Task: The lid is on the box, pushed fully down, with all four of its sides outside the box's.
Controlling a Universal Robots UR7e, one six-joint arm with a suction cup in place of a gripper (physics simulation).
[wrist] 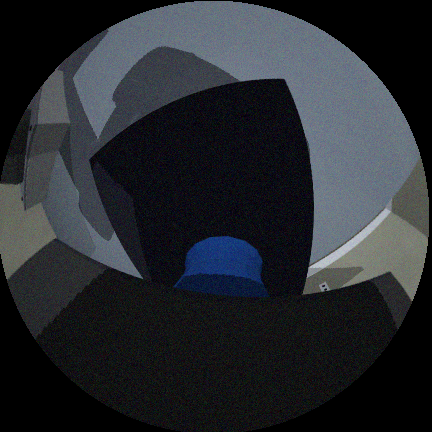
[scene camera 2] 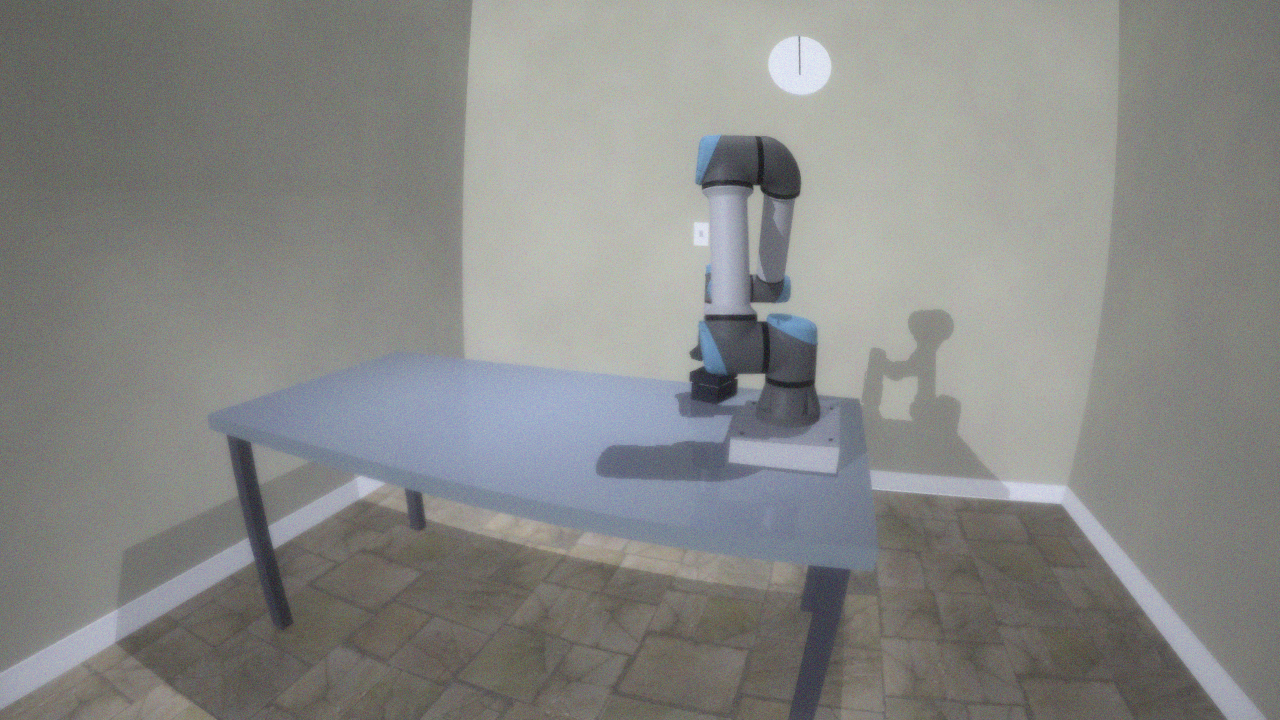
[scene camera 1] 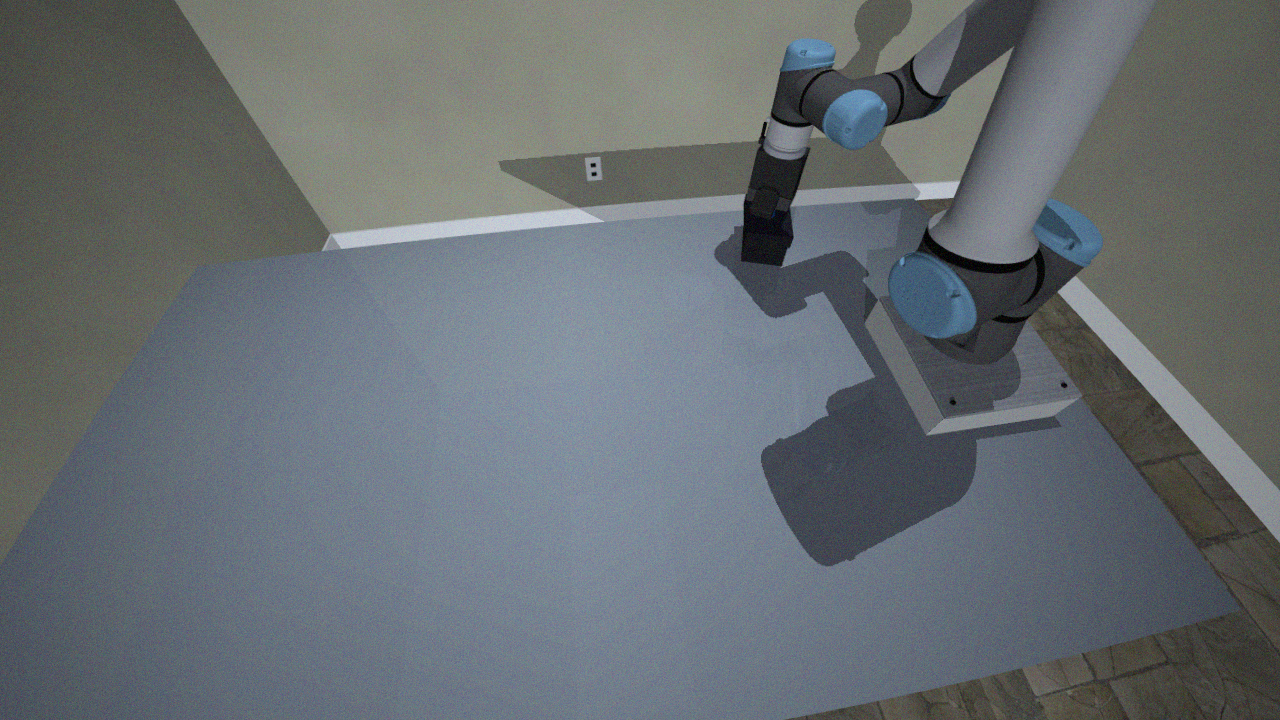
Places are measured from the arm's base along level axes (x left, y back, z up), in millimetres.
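Pixels of known places: hand at its tool point: (wrist: 224, 252); arm's base at its link origin: (scene camera 2: 788, 415).
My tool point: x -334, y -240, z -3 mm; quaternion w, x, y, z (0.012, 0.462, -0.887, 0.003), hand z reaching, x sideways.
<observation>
Ahead of a thing's pixels: the offset from my tool point to its top centre. Level surfaces: height alone.
The black lid {dy +3, dx +5, dz +14 mm} (scene camera 1: 781, 224) (scene camera 2: 715, 377) (wrist: 215, 165) hangs level on my suction cup (wrist: 223, 265), whose blue body meets the lid's top in the wrist view. My gripper is shut on the lid. The black box {dy +7, dx +3, dz -20 mm} (scene camera 1: 763, 249) (scene camera 2: 711, 393) stands on the table near its back edge, left of the robot's base. The lid is right over the box, covering its opening, and the two look like one dark block. In the wrist view the lid hides nearly all of the box. I cannot tell how far down the lid sits or whether all four sides are outside the box's.
The blue-grey table {dz -68 mm} (scene camera 1: 402, 447) (scene camera 2: 492, 429) carries the robot's pale base block (scene camera 1: 1002, 413) (scene camera 2: 783, 454) (wrist: 45, 137), close to the right of the box. The wall with a socket (scene camera 1: 593, 168) (wrist: 324, 286) rises behind the table's back edge. The arm casts shadows around the box.
</observation>
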